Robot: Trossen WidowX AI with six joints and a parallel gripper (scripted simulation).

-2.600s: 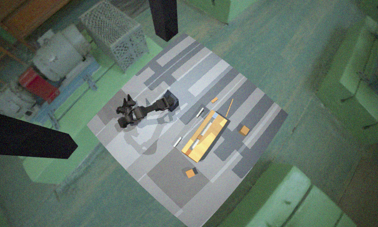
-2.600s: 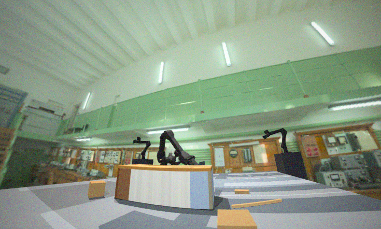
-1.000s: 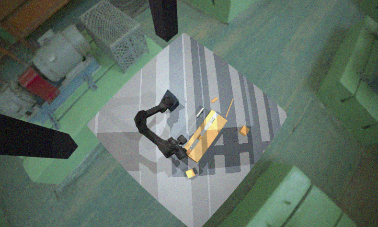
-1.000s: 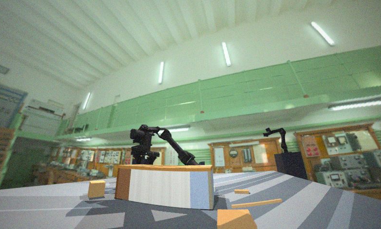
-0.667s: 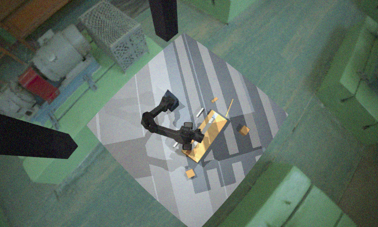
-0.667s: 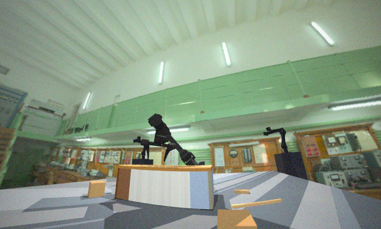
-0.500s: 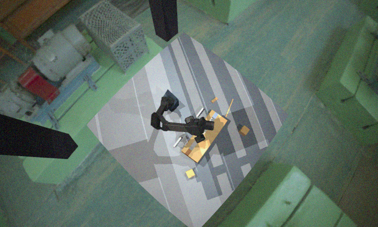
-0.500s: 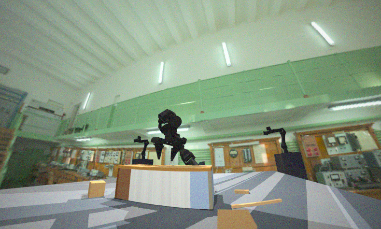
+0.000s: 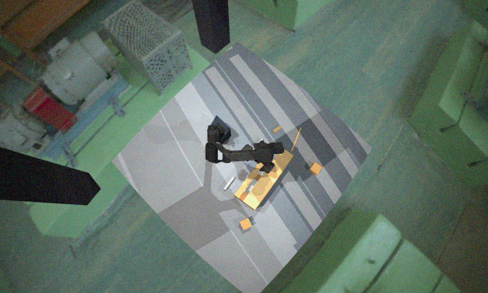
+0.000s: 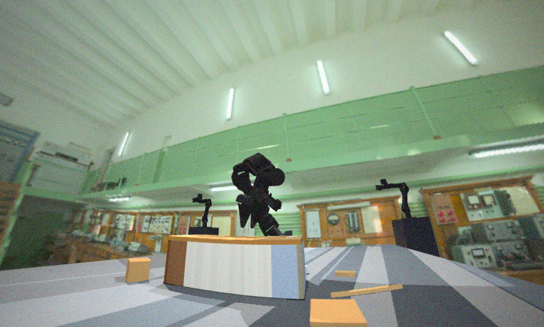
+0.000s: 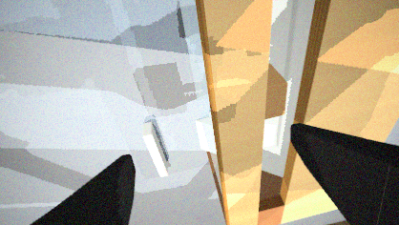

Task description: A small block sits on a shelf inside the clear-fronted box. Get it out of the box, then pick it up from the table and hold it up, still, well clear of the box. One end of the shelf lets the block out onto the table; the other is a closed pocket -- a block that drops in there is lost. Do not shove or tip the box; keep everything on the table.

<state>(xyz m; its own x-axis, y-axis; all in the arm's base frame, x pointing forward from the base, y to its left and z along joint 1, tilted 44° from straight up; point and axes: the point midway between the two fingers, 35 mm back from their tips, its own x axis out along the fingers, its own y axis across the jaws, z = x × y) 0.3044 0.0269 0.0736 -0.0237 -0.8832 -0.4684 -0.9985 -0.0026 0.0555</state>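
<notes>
The clear-fronted box is 9 cm below my gripper tip and 4 cm ahead of it. From my gripper tip the other things lie so: thin orange stick: 34 cm to the left, 15 cm below, 9 cm ahead; then small flat piece: 31 cm to the left, 15 cm below, 5 cm behind; then block: 7 cm below, 5 cm ahead, 3 cm to the right.
</notes>
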